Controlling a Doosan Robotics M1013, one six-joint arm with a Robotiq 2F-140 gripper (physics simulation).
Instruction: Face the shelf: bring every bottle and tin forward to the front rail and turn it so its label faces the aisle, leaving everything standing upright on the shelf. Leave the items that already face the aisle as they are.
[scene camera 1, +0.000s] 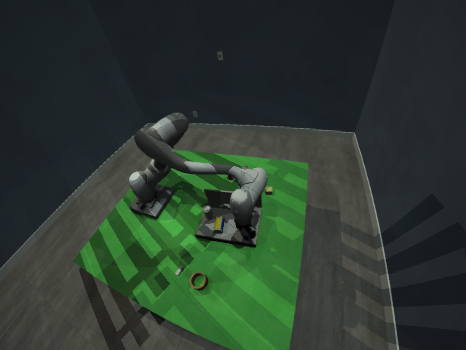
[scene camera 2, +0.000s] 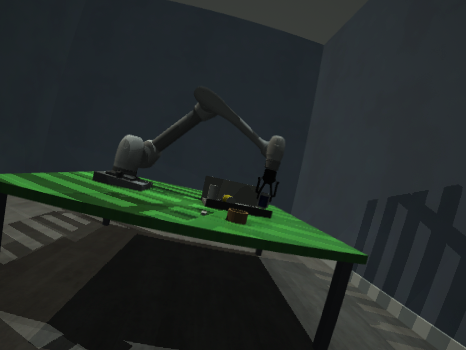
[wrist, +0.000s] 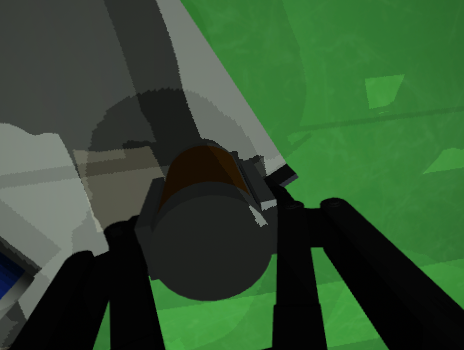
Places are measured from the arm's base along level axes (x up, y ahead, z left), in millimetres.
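Pixels of known places: gripper, fingertip midpoint: (scene camera 2: 262, 206); arm's base, origin of the base link: (scene camera 1: 149, 197) (scene camera 2: 123, 176).
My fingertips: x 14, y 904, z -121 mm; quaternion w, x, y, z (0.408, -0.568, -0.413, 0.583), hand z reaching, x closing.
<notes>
Ahead of a thing's pixels: the offset from my fingertips to its top centre. "spot": to the spot under its first point. Level surfaces: height alone.
The shelf (scene camera 1: 205, 231) (scene camera 2: 240, 206) has a low front rail and an upright back panel. My gripper (scene camera 1: 247, 231) (scene camera 2: 266, 194) (wrist: 206, 188) is at the shelf's right front and is shut on a tin {dz +3, dx +85, dy +2 mm} (scene camera 2: 263, 201) (wrist: 204, 167). The tin has a grey top, an orange-brown label part in the wrist view and a dark blue side in scene camera 2; it looks upright. A yellow and blue tin {dz +44, dx +20, dy -208 mm} (scene camera 1: 219, 224) (scene camera 2: 227, 198) lies on its side near the shelf's middle; its blue part {spot: dz +13, dx -9, dy -172 mm} (wrist: 9, 276) shows at the wrist view's left edge. A pale grey tin {dz +102, dx +59, dy -312 mm} (scene camera 1: 207, 211) (scene camera 2: 213, 191) stands at the left.
On the green table {dx -60 mm} (scene camera 1: 250, 300) (scene camera 2: 300, 235), a brown ring {dz -328, dx -10, dy -201 mm} (scene camera 1: 198, 281) (scene camera 2: 237, 216) and a small white block {dz -312, dx -48, dy -356 mm} (scene camera 1: 179, 270) (scene camera 2: 204, 213) lie before the shelf. A yellow block {dz +427, dx -22, dy +57 mm} (scene camera 1: 269, 190) lies behind it. A can {dz +562, dx +39, dy -169 mm} (scene camera 1: 245, 167) shows partly behind the arm.
</notes>
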